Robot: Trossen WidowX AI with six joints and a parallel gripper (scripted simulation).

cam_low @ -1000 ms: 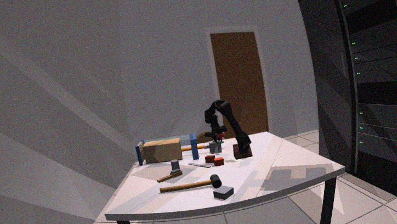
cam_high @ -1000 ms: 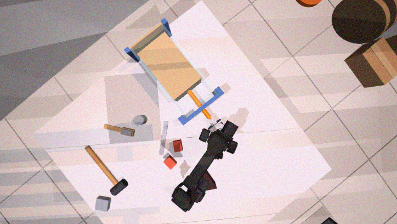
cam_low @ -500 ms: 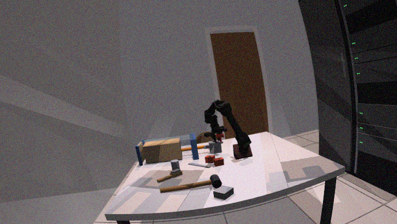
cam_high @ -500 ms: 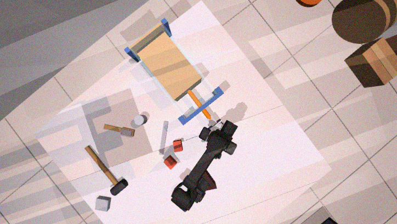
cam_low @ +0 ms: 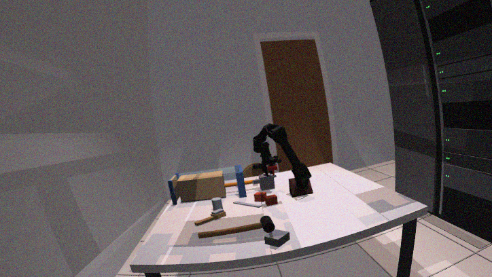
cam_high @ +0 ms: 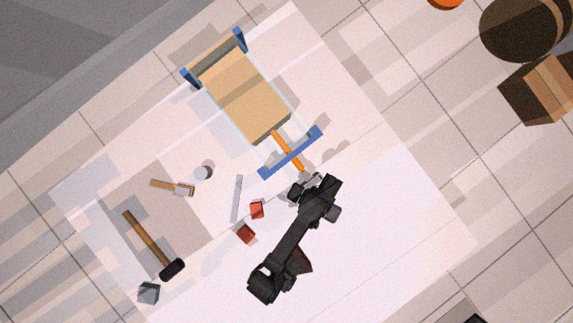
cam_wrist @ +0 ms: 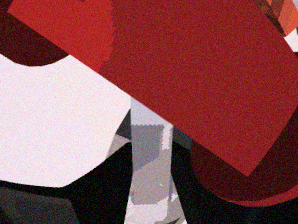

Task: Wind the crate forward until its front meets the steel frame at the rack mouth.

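Right now my gripper tip is 2 cm below the grey crank bar and 1 cm to the right of it. From my gripper tip the other things lie so: grey winch (6 cm below, 5 cm to the right); then red knob (5 cm to the left, 5 cm above, 2 cm behind); then blue steel frame (17 cm ahead, 6 cm to the right, 2 cm above).
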